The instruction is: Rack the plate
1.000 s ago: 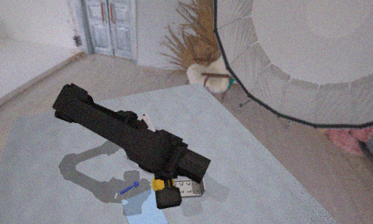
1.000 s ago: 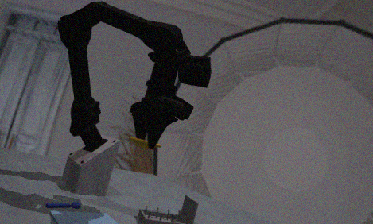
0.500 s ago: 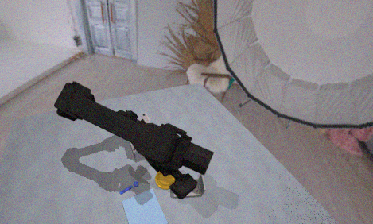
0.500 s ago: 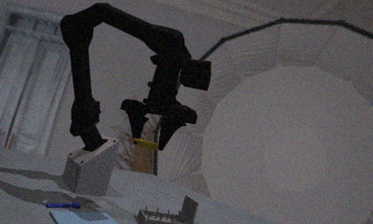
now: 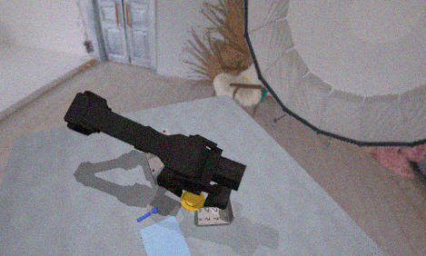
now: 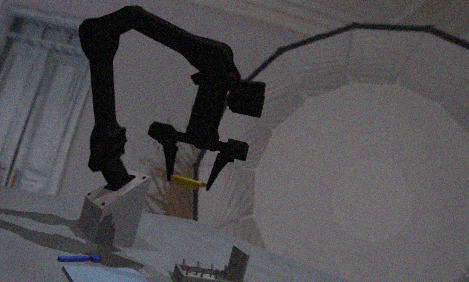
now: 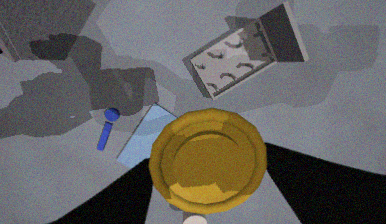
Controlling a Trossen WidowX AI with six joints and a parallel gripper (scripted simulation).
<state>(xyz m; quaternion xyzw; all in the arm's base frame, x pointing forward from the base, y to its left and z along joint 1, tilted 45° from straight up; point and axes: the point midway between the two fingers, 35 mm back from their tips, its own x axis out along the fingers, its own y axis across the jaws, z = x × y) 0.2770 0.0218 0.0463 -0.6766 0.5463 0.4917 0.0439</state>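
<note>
My gripper tip is 3 cm short of the grey dish rack, 9 cm to the right of it and 16 cm above it. Round my gripper tip: blue spoon: 10 cm behind, 11 cm to the right, 18 cm below; yellow plate: 1 cm above; light blue mat: 2 cm ahead, 11 cm to the right, 18 cm below.
</note>
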